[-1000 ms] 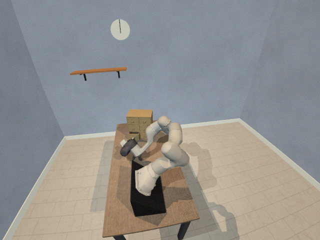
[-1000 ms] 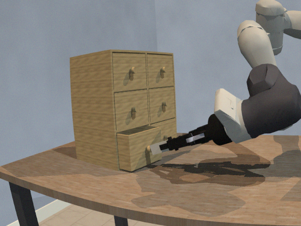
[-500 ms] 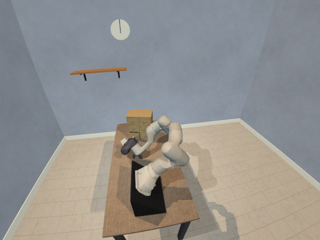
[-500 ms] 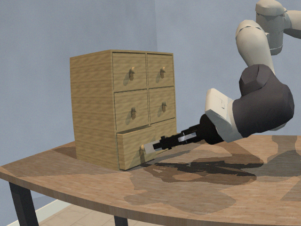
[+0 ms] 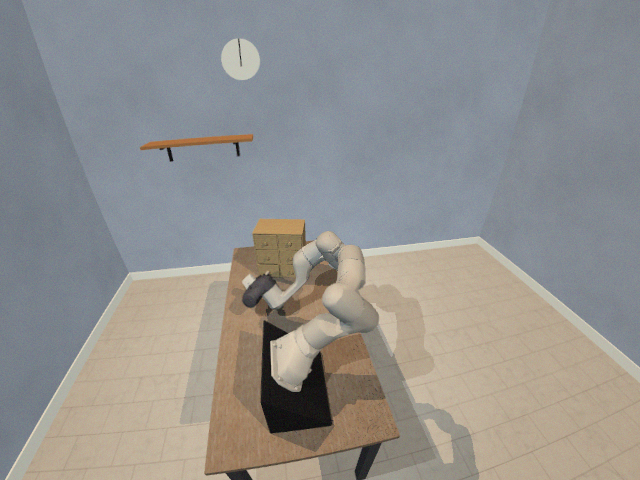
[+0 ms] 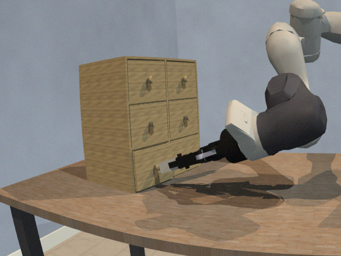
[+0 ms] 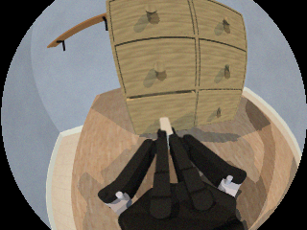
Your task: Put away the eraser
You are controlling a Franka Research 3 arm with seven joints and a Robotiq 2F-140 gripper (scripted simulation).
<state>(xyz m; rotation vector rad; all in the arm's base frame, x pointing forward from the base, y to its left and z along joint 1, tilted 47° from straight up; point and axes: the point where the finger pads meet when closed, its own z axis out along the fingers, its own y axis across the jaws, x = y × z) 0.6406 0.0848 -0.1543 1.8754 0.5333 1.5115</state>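
The blue eraser is 10 cm ahead of my hand, 5 cm to the right of it and 5 cm below it.
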